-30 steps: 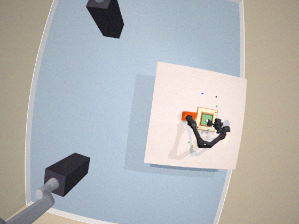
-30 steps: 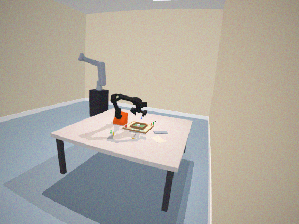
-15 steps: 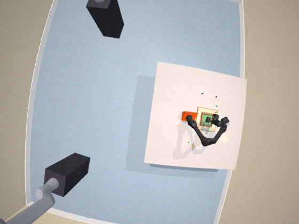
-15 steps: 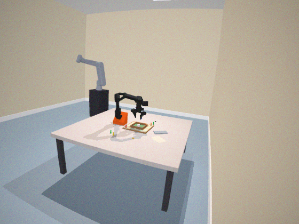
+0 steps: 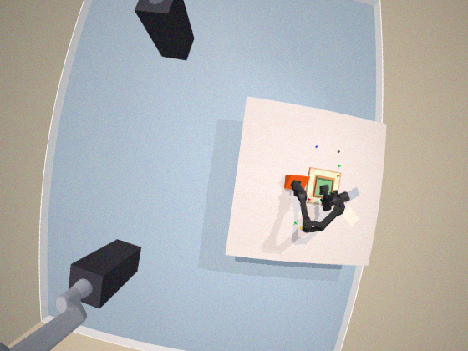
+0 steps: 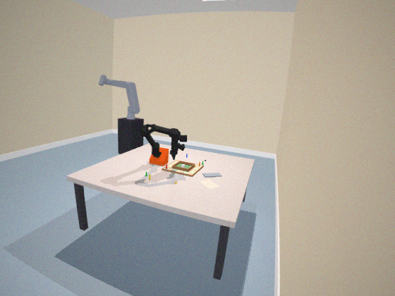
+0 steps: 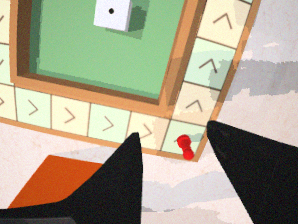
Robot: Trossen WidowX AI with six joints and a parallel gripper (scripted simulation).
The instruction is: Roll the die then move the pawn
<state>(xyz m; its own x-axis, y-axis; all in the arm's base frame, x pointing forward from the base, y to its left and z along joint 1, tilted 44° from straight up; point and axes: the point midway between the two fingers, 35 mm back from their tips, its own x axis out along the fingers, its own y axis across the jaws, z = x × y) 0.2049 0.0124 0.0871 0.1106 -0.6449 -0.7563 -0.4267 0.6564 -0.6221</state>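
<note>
Now: the red pawn 70 mm below my gripper tip, 50 mm behind it and 40 mm to the right of it. Round my gripper tip: white die (70 mm below, 60 mm to the left, 60 mm ahead); yellow pawn (290 mm to the right, 80 mm below, 50 mm behind); green tray (90 mm below, 80 mm to the left, 60 mm ahead).
</note>
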